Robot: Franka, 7 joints.
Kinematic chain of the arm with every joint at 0, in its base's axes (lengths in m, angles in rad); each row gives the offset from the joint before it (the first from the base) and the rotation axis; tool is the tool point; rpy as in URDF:
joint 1: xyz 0 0 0.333 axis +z
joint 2: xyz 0 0 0 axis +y
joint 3: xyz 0 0 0.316 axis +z
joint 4: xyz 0.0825 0 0 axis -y
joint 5: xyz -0.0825 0 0.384 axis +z
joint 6: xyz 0 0 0 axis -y
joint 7: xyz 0.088 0 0 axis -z
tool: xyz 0 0 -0.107 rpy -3.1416 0 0
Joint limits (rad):
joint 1: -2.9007..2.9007
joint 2: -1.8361..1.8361
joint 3: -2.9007..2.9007
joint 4: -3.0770..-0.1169
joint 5: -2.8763..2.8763
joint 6: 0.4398..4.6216
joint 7: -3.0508..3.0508
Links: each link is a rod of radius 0.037 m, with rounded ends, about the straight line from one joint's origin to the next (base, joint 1, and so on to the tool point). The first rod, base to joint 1, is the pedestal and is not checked.
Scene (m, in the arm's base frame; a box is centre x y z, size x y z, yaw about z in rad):
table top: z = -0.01
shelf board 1: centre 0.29 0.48 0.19 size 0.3 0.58 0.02 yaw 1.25
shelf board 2: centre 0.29 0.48 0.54 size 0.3 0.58 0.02 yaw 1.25
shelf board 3: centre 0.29 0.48 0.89 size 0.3 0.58 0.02 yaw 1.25
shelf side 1: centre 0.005 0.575 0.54 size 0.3 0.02 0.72 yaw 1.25
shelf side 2: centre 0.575 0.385 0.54 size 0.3 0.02 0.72 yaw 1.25
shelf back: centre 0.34 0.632 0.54 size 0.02 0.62 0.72 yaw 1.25
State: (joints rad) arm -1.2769 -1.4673 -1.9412 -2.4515 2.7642 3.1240 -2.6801
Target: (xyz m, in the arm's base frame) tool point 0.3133 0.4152 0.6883
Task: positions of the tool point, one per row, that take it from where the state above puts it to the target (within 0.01 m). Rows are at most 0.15 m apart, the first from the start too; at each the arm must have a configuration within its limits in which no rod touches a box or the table.
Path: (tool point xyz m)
1: -0.3170 -0.0178 0.1160
2: -0.2696 0.1172 0.1166
3: -0.1894 0.2300 0.1583
4: -0.0905 0.2967 0.2334
5: 0.0049 0.3061 0.3260
6: 0.0750 0.2634 0.4177
7: 0.1063 0.1869 0.4919
8: 0.0975 0.1001 0.5381
9: 0.1256 0.1340 0.6073
10: 0.1784 0.1787 0.6601
11: 0.2513 0.2285 0.6883
12: 0.2890 0.3192 0.6951
13: 0.3133 0.4152 0.6883

